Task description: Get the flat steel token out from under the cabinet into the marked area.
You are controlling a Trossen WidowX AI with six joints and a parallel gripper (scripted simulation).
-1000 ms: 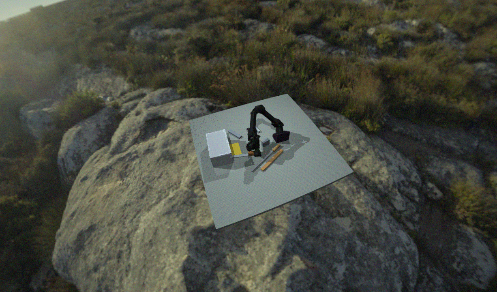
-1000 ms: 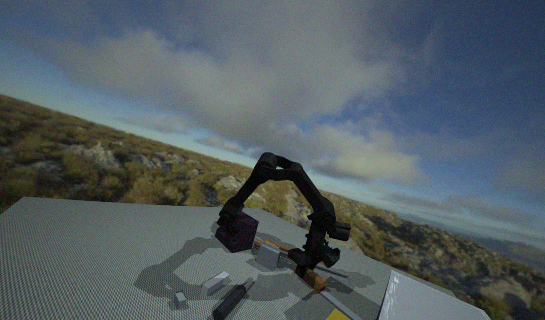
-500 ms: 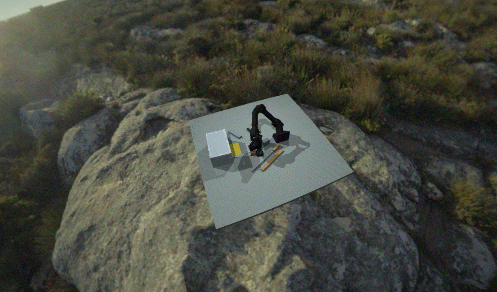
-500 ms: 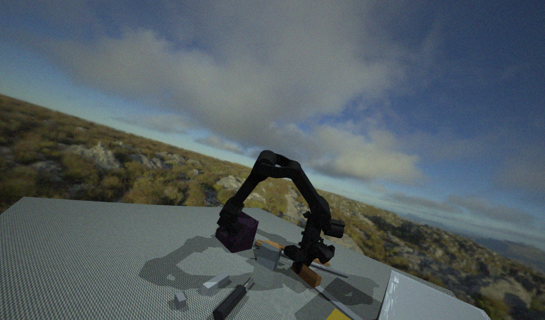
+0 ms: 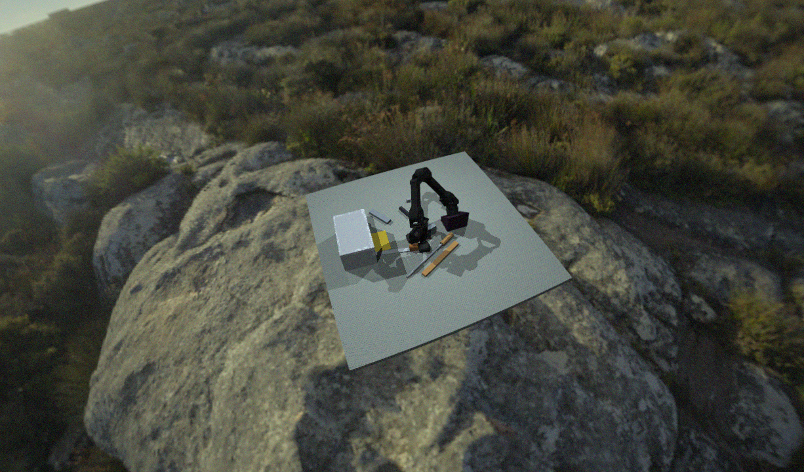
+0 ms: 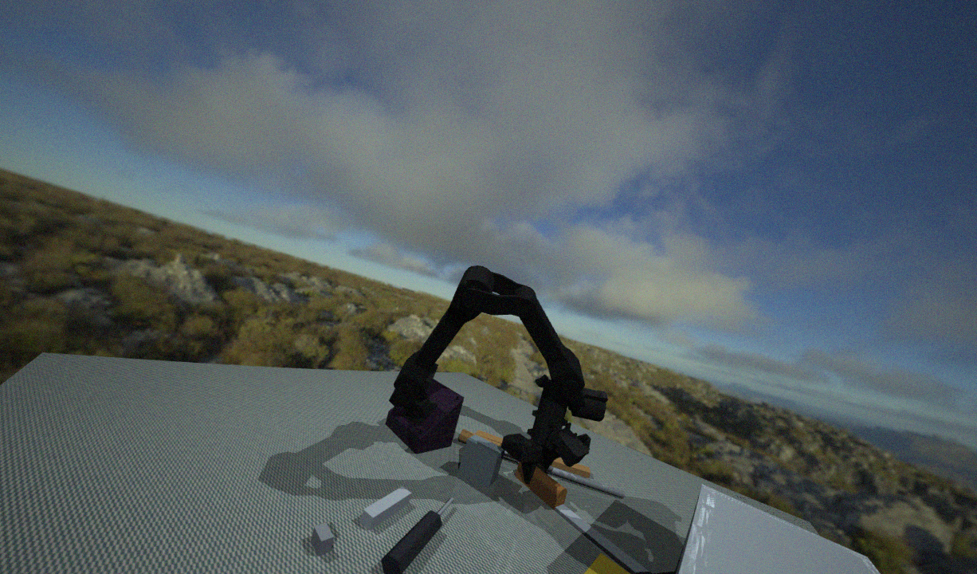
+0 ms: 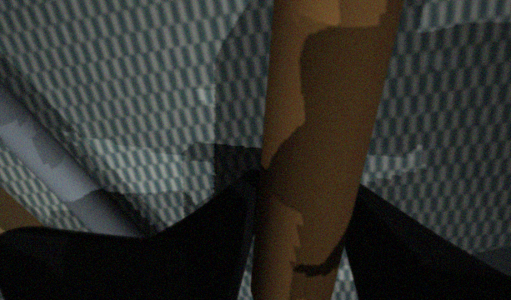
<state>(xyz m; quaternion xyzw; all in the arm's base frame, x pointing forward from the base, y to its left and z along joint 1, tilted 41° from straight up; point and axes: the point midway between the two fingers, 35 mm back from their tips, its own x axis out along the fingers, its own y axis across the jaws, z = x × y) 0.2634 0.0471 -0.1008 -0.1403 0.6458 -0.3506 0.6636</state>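
The wooden stick lies 120 mm to the left of my gripper tip and 60 mm behind it. The rest, counted from my gripper tip: grey bar: 290 mm to the right, 100 mm behind; grey block: 90 mm behind, 80 mm to the right, 30 mm above; small grey cube: 390 mm to the right, 90 mm behind.
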